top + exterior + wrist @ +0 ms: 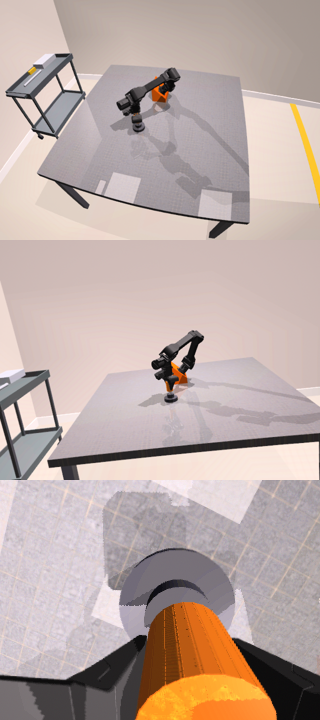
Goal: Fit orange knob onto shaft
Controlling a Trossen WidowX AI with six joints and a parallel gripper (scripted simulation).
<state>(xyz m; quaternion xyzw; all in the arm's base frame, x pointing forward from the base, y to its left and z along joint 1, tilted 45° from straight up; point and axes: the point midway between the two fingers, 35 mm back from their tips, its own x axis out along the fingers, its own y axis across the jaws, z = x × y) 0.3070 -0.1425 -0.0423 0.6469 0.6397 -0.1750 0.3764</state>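
Now: the orange knob 3 cm above my gripper tip. Round my gripper tip: round pedestal 4 cm below.
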